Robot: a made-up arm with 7 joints.
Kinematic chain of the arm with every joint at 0, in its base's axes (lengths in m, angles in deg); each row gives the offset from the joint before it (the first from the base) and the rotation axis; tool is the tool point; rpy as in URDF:
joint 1: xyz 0 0 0.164 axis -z
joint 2: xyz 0 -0.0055 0.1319 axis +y
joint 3: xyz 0 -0.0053 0.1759 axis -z
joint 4: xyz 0 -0.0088 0.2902 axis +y
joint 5: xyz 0 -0.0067 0.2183 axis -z
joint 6: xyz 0 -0.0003 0.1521 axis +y
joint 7: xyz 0 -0.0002 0.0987 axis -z
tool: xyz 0 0 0 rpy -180 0 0
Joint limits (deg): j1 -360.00..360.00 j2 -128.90..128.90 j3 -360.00..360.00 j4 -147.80..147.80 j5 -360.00..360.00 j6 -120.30..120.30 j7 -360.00..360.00
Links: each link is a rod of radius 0.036 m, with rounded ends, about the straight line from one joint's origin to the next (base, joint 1, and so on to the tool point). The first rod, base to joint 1, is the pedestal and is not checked.
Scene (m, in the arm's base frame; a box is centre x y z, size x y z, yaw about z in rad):
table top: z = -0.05
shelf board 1: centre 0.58 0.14 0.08 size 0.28 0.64 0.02 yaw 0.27
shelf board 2: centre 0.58 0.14 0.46 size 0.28 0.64 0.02 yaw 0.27
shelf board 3: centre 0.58 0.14 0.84 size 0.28 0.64 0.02 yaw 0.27
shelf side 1: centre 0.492 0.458 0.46 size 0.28 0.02 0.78 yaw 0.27
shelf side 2: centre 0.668 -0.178 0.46 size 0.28 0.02 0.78 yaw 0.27
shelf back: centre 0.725 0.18 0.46 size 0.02 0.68 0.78 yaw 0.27
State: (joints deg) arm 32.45 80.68 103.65 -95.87 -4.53 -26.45 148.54
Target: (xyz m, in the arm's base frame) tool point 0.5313 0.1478 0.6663
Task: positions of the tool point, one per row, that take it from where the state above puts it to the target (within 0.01 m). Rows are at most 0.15 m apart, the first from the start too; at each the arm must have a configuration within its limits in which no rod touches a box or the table.
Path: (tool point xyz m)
1: 0.4807 0.1398 0.2670
2: 0.4002 0.1175 0.2667
3: 0.3167 0.0923 0.2702
4: 0.3546 0.0997 0.3559
5: 0.3692 0.1019 0.4557
6: 0.3576 0.0987 0.5619
7: 0.3192 0.0891 0.6663
8: 0.4304 0.1219 0.6714
9: 0.5313 0.1478 0.6663

